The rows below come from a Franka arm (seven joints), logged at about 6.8 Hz.
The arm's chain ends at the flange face. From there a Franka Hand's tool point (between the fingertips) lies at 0.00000 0.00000 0.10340 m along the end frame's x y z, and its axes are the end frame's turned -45 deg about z.
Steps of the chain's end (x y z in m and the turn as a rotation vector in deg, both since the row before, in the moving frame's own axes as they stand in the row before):
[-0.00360 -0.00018 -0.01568 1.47 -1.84 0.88]
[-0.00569 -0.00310 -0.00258 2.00 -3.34 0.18]
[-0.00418 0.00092 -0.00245 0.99 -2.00 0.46]
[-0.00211 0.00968 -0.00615 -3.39 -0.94 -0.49]
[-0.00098 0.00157 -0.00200 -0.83 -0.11 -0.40]
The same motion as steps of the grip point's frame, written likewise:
[-0.00286 -0.00690 -0.01577 2.34 -0.26 0.88]
[-0.00353 -0.01303 -0.00282 3.78 -0.95 0.18]
[-0.00488 -0.00612 -0.00253 2.11 -0.71 0.46]
[-0.01385 0.00850 -0.00634 -1.73 -3.06 -0.49]
[-0.00300 0.00134 -0.00201 -0.51 -0.66 -0.40]

